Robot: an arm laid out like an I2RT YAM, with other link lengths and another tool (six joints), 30 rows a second.
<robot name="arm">
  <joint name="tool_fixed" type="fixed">
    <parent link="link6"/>
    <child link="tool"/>
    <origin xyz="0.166 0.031 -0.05" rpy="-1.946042 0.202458 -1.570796"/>
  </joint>
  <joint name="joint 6" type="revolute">
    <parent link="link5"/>
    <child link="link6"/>
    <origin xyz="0.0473 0 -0.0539" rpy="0 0 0"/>
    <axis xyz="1 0 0"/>
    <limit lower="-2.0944" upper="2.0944"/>
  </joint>
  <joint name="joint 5" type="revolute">
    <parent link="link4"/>
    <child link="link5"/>
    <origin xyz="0.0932 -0.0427 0.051" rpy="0 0 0"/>
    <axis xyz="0 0 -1"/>
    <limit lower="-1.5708" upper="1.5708"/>
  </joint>
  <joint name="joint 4" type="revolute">
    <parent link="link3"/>
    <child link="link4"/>
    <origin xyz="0.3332 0.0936 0.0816" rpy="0 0 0"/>
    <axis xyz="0 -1 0"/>
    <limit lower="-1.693" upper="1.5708"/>
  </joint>
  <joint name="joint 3" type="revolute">
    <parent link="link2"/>
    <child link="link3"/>
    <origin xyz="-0.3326 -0.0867 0" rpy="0 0 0"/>
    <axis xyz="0 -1 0"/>
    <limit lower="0" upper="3.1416"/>
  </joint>
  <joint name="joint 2" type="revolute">
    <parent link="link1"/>
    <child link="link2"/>
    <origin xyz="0.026 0.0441 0.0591" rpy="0 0 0"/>
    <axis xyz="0 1 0"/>
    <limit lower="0" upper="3.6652"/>
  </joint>
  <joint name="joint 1" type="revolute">
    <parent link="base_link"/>
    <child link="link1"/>
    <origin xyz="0 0 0.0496" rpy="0 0 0"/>
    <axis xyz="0 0 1"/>
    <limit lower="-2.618" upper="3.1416"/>
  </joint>
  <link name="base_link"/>
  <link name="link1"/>
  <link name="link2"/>
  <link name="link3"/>
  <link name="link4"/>
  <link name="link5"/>
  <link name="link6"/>
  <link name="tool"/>
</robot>
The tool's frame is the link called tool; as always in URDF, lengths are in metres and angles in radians.
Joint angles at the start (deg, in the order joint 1, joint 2, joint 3, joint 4, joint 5, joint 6): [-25.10, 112.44, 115.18, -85.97, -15.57, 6.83]
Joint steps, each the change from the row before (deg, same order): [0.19, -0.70, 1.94, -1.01, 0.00, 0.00]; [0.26, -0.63, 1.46, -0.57, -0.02, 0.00]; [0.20, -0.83, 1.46, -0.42, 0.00, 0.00]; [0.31, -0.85, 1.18, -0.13, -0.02, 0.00]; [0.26, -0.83, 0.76, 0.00, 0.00, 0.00]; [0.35, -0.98, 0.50, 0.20, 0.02, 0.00]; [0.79, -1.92, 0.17, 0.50, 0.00, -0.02]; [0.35, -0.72, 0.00, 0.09, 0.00, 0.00]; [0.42, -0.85, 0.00, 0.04, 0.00, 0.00]
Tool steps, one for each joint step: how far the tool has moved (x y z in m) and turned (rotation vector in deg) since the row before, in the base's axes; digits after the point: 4 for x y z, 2 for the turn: [0.0001, 0.0017, 0.0163, -0.69, -1.48, 0.19]; [0.0005, 0.0022, 0.0131, -0.62, -1.39, 0.26]; [0.0002, 0.0017, 0.0146, -0.78, -1.70, 0.20]; [0.0006, 0.0026, 0.0133, -0.76, -1.74, 0.31]; [-0.0002, 0.0024, 0.0108, -0.65, -1.45, 0.26]; [-0.0004, 0.0032, 0.0105, -0.69, -1.53, 0.34]; [-0.0023, 0.0079, 0.0161, -1.03, -2.38, 0.81]; [-0.0015, 0.0037, 0.0055, -0.31, -0.75, 0.35]; [-0.0022, 0.0045, 0.0064, -0.34, -0.82, 0.42]
